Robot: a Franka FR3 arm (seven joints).
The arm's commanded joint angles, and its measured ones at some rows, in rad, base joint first. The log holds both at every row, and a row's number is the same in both.
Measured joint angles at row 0:
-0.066 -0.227 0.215 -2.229 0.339 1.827 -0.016
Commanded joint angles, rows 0 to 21:
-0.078 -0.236 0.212 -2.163 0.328 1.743 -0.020
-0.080 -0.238 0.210 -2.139 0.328 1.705 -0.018
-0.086 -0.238 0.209 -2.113 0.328 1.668 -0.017
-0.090 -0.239 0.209 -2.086 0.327 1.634 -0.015
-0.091 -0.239 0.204 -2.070 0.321 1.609 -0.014
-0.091 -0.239 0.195 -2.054 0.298 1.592 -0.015
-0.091 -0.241 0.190 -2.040 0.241 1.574 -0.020
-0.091 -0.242 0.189 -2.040 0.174 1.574 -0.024
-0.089 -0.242 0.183 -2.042 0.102 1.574 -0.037
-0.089 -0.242 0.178 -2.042 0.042 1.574 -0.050
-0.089 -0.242 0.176 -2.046 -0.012 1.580 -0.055
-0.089 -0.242 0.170 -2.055 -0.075 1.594 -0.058
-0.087 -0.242 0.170 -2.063 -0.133 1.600 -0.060
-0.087 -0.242 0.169 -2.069 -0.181 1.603 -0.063
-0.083 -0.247 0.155 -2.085 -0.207 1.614 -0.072
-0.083 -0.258 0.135 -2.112 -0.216 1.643 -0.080
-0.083 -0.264 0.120 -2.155 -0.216 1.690 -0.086
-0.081 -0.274 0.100 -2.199 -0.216 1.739 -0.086
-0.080 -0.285 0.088 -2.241 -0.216 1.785 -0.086
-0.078 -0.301 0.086 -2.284 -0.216 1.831 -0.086
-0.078 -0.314 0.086 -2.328 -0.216 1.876 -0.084
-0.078 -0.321 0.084 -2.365 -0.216 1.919 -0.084
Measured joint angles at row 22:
-0.077 -0.246 0.085 -2.216 -0.201 1.791 -0.076
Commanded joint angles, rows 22 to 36:
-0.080 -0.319 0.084 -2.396 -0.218 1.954 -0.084
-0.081 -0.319 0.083 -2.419 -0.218 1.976 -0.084
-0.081 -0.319 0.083 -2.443 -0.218 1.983 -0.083
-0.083 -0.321 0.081 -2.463 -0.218 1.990 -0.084
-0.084 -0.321 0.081 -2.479 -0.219 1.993 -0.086
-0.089 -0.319 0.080 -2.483 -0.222 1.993 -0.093
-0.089 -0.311 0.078 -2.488 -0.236 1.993 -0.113
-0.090 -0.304 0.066 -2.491 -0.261 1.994 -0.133
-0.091 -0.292 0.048 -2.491 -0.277 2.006 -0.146
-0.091 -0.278 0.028 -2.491 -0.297 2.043 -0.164
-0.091 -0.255 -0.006 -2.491 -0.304 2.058 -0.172
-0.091 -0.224 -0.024 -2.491 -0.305 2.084 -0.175
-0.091 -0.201 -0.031 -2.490 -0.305 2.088 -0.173
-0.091 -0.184 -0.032 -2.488 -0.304 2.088 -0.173
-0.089 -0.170 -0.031 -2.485 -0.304 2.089 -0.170
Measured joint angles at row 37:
-0.077 -0.263 -0.011 -2.459 -0.283 2.024 -0.159
